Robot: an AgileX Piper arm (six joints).
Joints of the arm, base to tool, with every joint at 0 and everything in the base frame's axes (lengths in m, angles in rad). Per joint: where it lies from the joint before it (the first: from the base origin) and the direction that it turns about. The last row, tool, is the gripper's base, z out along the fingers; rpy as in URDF.
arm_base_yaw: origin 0 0 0.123 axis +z
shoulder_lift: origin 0 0 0 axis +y
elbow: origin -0.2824 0 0.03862 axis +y
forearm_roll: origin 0.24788 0 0.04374 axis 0.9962 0 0.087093
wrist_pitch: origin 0 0 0 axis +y
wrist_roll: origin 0.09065 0 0.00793 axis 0.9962 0 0.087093
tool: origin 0 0 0 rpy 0 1.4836 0
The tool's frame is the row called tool.
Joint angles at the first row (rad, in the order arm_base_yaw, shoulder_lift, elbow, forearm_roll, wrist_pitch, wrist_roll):
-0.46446 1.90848 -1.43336 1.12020 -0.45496 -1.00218
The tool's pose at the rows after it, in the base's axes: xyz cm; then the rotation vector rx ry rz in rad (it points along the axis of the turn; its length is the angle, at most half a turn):
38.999 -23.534 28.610 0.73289 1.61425 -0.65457
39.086 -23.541 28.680 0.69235 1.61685 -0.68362
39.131 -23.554 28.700 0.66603 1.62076 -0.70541
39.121 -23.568 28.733 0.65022 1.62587 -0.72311
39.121 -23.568 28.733 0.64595 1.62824 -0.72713
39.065 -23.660 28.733 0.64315 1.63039 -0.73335
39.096 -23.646 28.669 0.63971 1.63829 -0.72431
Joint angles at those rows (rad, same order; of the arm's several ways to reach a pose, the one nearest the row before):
-0.46447 1.91447 -1.43485 1.09446 -0.45737 -1.00213
-0.46446 1.91681 -1.43491 1.05212 -0.46426 -1.00222
-0.46447 1.91851 -1.43489 1.03042 -0.46937 -1.01014
-0.46445 1.91852 -1.43489 1.02649 -0.47314 -1.02724
-0.46445 1.91852 -1.43489 1.02648 -0.47314 -1.03276
-0.46682 1.91851 -1.43486 1.02643 -0.47313 -1.03892
-0.46801 1.91853 -1.43488 1.02647 -0.46146 -1.03895

